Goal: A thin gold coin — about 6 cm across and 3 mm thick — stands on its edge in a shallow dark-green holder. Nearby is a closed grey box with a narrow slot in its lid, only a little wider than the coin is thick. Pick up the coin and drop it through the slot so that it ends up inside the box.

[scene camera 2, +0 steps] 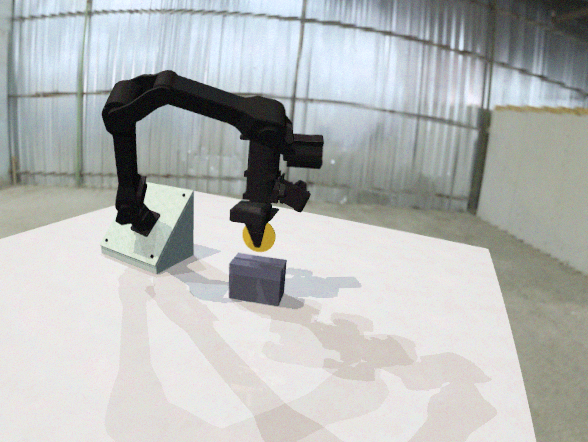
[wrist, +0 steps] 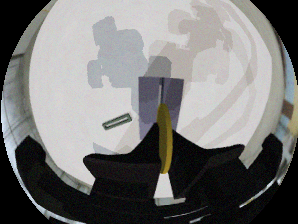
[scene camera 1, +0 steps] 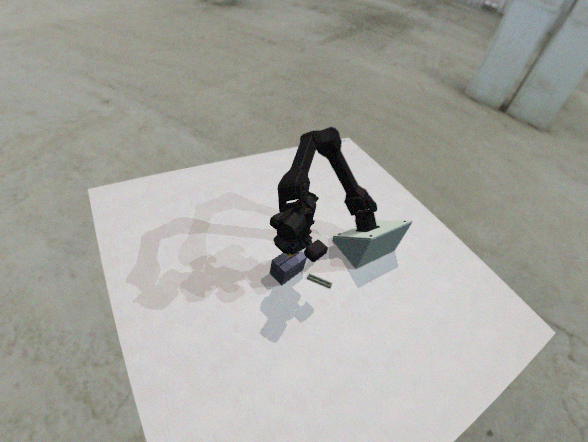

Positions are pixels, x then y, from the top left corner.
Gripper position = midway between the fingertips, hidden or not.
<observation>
My gripper (scene camera 2: 257, 246) carries a gold coin (wrist: 164, 122).
</observation>
